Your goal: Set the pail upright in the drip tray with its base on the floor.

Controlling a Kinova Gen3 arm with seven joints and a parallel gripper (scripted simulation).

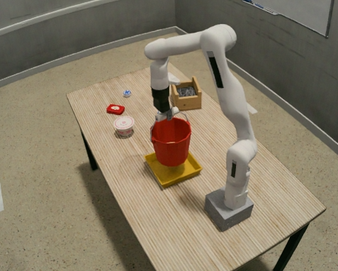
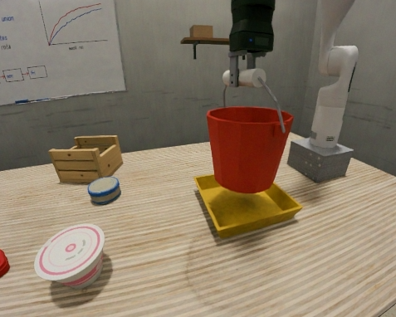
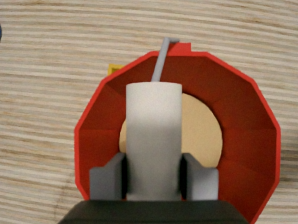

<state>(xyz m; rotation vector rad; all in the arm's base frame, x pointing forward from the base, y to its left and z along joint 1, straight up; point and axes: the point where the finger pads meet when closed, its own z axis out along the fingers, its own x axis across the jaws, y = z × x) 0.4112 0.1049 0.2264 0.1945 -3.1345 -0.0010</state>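
The pail handle lies 30 mm below my hand and 10 mm behind it. Round my hand: yellow drip tray (310 mm below, 20 mm behind); then red pail (100 mm below, 10 mm behind); then blue-rimmed round tin (370 mm ahead, 310 mm below, 150 mm to the right).
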